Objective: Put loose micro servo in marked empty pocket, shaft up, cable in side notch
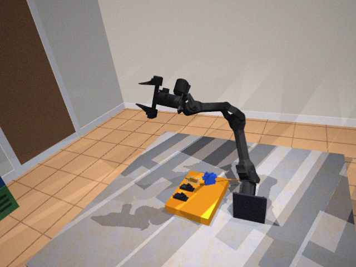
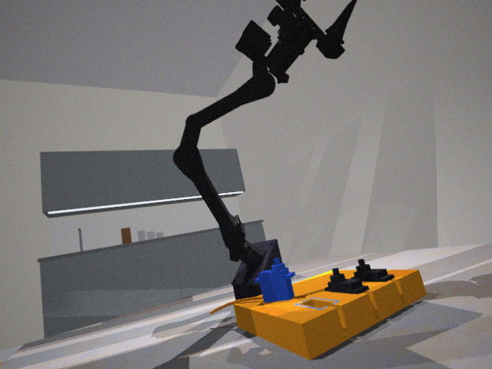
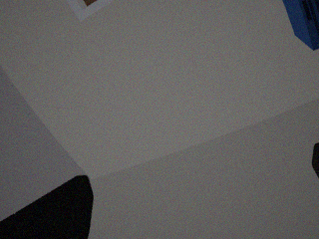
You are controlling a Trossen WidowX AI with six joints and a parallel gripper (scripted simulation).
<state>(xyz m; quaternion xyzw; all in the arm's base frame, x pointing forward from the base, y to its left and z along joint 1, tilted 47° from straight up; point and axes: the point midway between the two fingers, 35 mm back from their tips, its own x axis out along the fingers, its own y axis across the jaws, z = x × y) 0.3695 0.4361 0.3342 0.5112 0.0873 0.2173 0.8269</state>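
My gripper tip is now 26 cm past the orange deck, 6 cm to the left of it and 58 cm above it.
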